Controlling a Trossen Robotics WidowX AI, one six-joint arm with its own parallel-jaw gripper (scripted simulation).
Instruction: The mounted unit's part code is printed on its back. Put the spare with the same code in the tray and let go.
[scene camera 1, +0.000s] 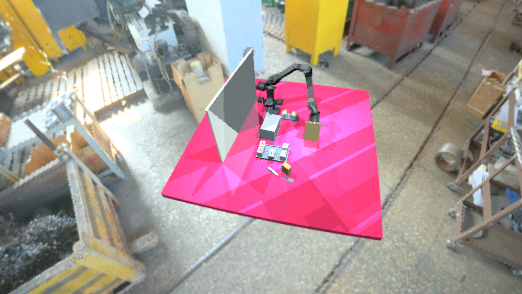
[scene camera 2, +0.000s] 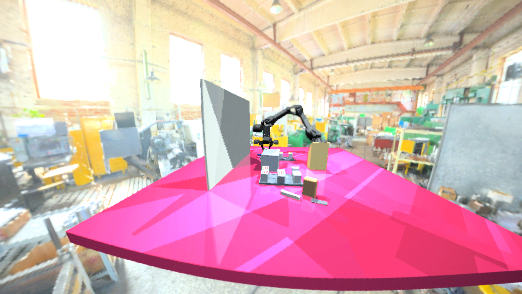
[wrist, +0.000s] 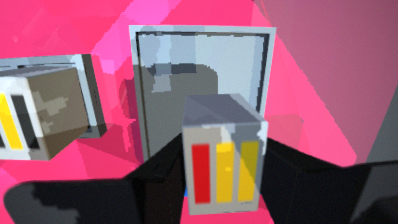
Observation:
I see my gripper (wrist: 215, 138) and a rimmed tray (wrist: 170, 62).

